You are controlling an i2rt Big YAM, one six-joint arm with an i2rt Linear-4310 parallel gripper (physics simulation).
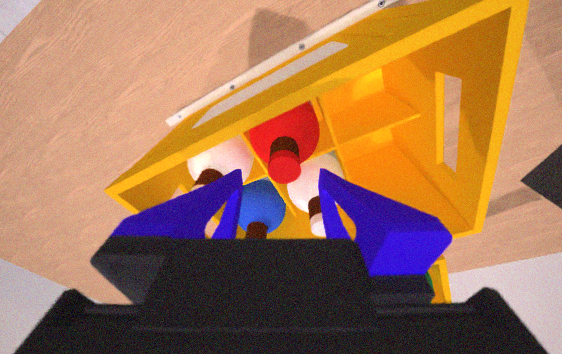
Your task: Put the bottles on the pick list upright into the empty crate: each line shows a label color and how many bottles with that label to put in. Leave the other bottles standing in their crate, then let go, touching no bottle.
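Frame: origin at the arm's base, x ahead, y left, z up, level; centimetres.
Where they show: gripper, fingertip midpoint: [280, 176].
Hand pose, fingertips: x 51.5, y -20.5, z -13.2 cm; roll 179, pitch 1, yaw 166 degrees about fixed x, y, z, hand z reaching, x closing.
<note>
After its pixels a point has its place.
My gripper [280, 176] {x 51.5, y -20.5, z -13.2 cm} is open, with nothing between its blue fingers, above the near part of a yellow crate [484, 165] {x 37.6, y -17.6, z -14.0 cm} with compartments. In that crate a red bottle [306, 127] {x 49.1, y -20.8, z -19.4 cm} stands beyond the fingertips. A white bottle [302, 187] {x 50.8, y -13.9, z -19.4 cm} stands beside the right fingertip, which partly hides it. A blue bottle [262, 205] {x 56.2, y -11.9, z -19.8 cm} stands near the left fingertip, its cap hidden by the gripper body. Another white bottle [225, 160] {x 57.6, y -19.4, z -19.2 cm} stands at the left, its cap partly behind the left finger. A corner of a second yellow crate [442, 272] {x 36.8, y -2.1, z -13.8 cm} shows at the lower right, with a sliver of green [429, 281] {x 38.4, y -1.6, z -13.2 cm} in it.
The crate's compartments at the right hold no bottle. A pale strip [265, 69] {x 52.5, y -25.2, z -28.3 cm} with screws runs along the crate's far side. A dark object [547, 177] {x 9.9, y 1.8, z -28.8 cm} is at the right edge. The wooden table [90, 100] {x 79.2, y -27.6, z -31.3 cm} lies around the crate. The pick list does not show.
</note>
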